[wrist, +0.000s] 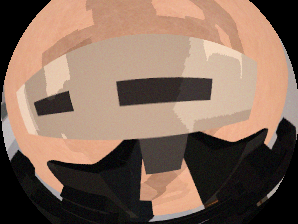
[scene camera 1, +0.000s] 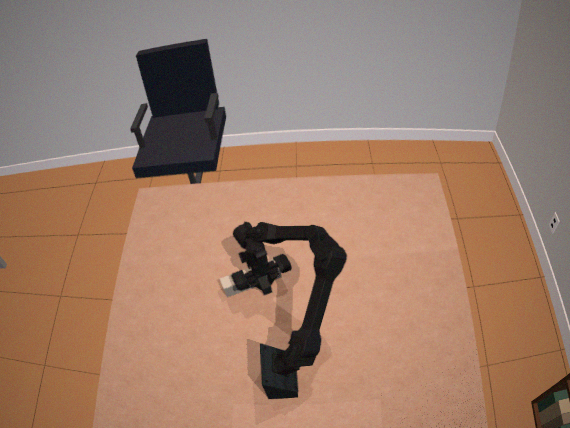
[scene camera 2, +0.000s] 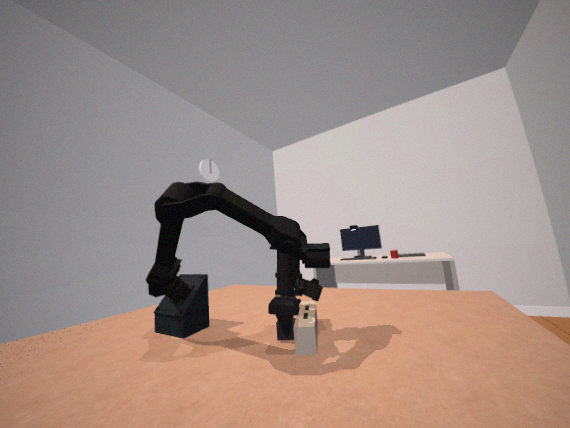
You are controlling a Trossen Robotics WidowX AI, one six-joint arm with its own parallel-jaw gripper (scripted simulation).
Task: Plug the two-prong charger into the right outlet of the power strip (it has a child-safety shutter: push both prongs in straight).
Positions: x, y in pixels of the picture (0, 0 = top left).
Scene:
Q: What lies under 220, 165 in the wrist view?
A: The gripper.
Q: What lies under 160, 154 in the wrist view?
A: A dark charger.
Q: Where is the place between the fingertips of the gripper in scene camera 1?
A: At 265, 287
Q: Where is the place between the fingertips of the gripper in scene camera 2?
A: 287, 333

